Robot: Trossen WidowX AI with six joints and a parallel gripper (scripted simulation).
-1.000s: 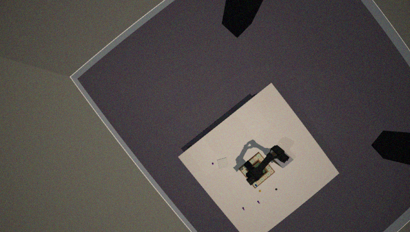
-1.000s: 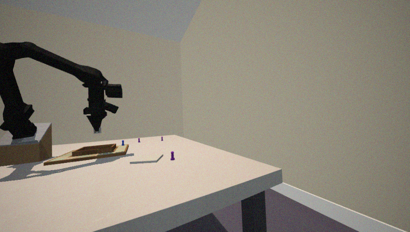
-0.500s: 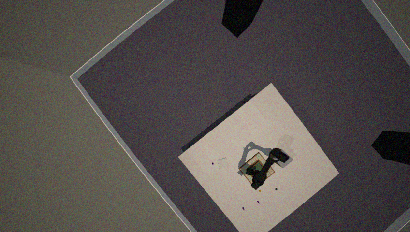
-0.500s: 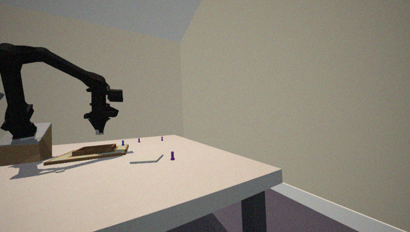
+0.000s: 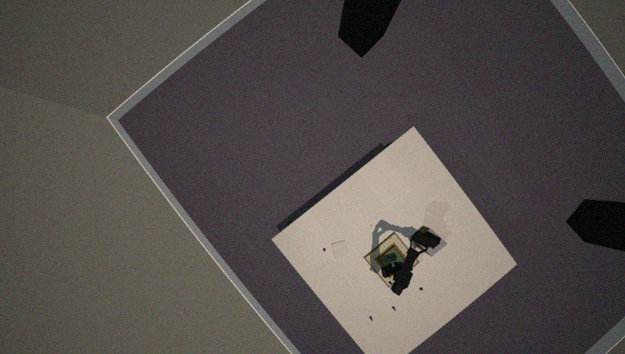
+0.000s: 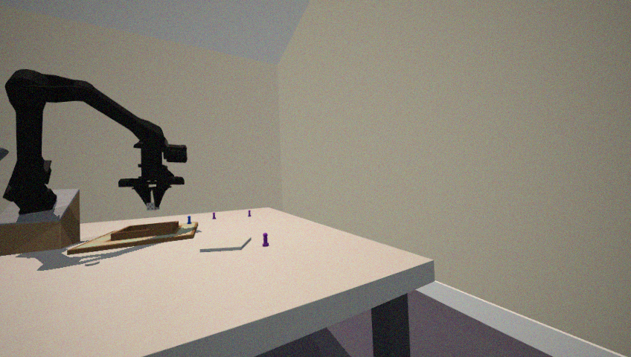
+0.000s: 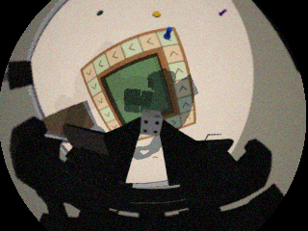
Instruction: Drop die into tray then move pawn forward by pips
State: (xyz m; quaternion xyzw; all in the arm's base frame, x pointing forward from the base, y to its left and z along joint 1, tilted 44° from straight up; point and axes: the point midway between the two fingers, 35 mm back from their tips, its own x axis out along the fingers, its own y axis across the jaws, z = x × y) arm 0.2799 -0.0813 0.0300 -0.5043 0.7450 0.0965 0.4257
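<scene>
Now: gripper tip 140 mm to the right of the blue pawn, 110 mm short of it and 80 mm above it. Also, from my gripper tip: green dice tray 100 mm below, 40 mm to the left, 10 mm behind; white die right at my gripper tip; yellow disc 230 mm to the left, 130 mm ahead, 100 mm below.
</scene>
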